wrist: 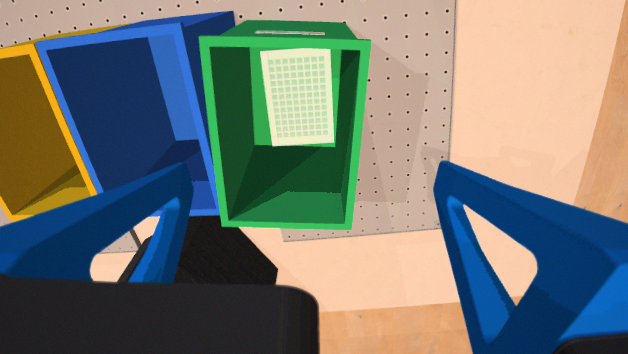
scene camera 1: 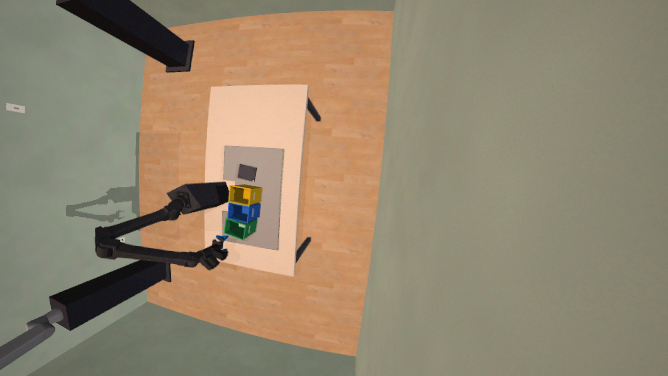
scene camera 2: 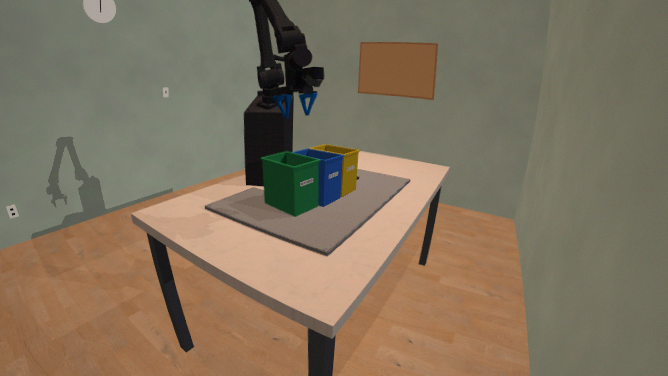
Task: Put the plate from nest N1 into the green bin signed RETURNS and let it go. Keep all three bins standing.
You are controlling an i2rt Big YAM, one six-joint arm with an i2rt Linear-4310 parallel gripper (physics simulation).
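Frame: origin at the arm's base, x ahead, y left, z up, level; millimetres.
Seen in the pictures: gripper, fingertip midpoint: (wrist: pixel 313 175) (scene camera 1: pixel 227 242) (scene camera 2: pixel 297 116); arm's base, link origin: (scene camera 1: pixel 184 199) (scene camera 2: pixel 271 103).
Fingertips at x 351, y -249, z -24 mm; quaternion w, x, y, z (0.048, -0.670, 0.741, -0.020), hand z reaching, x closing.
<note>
Pixels of each thing's top centre, then the offset from my fingertips to it. Level surfaces: height alone.
- clear gridded plate, top centre: (wrist: pixel 298 100) 317 mm down, 70 mm back, 39 mm left
- green bin, top centre: (wrist: pixel 280 148) (scene camera 2: pixel 290 157) (scene camera 1: pixel 234 228) 152 mm down, 60 mm back, 41 mm left
- blue bin, top centre: (wrist: pixel 136 136) (scene camera 2: pixel 316 154) (scene camera 1: pixel 237 212) 159 mm down, 38 mm back, 171 mm left
- yellow bin, top centre: (wrist: pixel 18 146) (scene camera 2: pixel 334 149) (scene camera 1: pixel 239 195) 159 mm down, 36 mm back, 302 mm left
- grey perforated mat, surface height: 338 mm down
- dark flat block, top centre: (scene camera 1: pixel 246 172) 324 mm down, 98 mm back, 465 mm left
The clear gridded plate (wrist: pixel 300 97) lies inside the green bin (scene camera 1: pixel 251 230) (scene camera 2: pixel 290 192) (wrist: pixel 286 224), seen through its opening in the wrist view, toward the signed side and apart from the fingers. Whether it lies flat or leans is hard to tell. The bin's sign is too blurred to read here. My gripper (scene camera 1: pixel 226 245) (scene camera 2: pixel 296 116) (wrist: pixel 313 175) is wide open and empty, well above the green bin's rim. The blue bin (scene camera 1: pixel 254 212) (scene camera 2: pixel 330 192) (wrist: pixel 75 100) and the yellow bin (scene camera 1: pixel 255 195) (scene camera 2: pixel 350 177) (wrist: pixel 30 125) stand upright, as does the green one. Nest N1 cannot be made out.
The three bins stand in a close row on the grey perforated mat (scene camera 1: pixel 267 170) (scene camera 2: pixel 327 245) (wrist: pixel 400 30). A dark flat block (scene camera 1: pixel 247 172) lies on the mat beyond the yellow bin. The arm's black pedestal (scene camera 1: pixel 207 196) (scene camera 2: pixel 265 145) stands behind the bins at the table edge.
</note>
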